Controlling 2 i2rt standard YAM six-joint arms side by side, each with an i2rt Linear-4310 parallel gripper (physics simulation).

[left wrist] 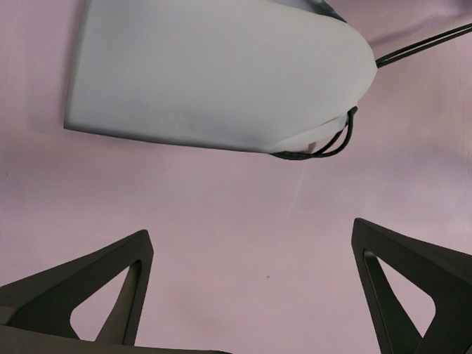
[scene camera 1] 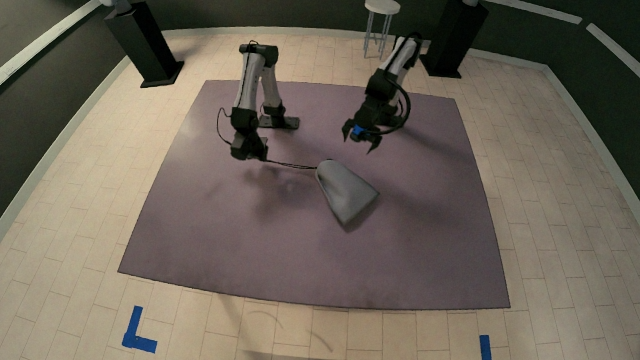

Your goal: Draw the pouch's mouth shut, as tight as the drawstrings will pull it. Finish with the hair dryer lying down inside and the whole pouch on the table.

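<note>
The grey pouch (scene camera 1: 346, 192) (left wrist: 215, 75) lies on the mat, its mouth end toward the left in the scene view and the right in the left wrist view. A pair of black drawstrings (scene camera 1: 291, 165) (left wrist: 425, 46) runs taut from the mouth to my right gripper (scene camera 1: 266, 159), which is shut on them. Another black cord loop (left wrist: 345, 142) hangs slack at the mouth's near side in the left wrist view. The mouth is gathered at its end. The hair dryer does not show. My left gripper (scene camera 1: 357, 145) (left wrist: 249, 236) is open and empty, apart from the pouch.
The purple mat (scene camera 1: 310, 270) lies under the pouch and both arms. A white stool (scene camera 1: 382, 6) and two black stands (scene camera 1: 145, 47) (scene camera 1: 454, 40) stand beyond its far side. Blue tape marks (scene camera 1: 134, 340) (scene camera 1: 485, 347) are on the tiled floor in front.
</note>
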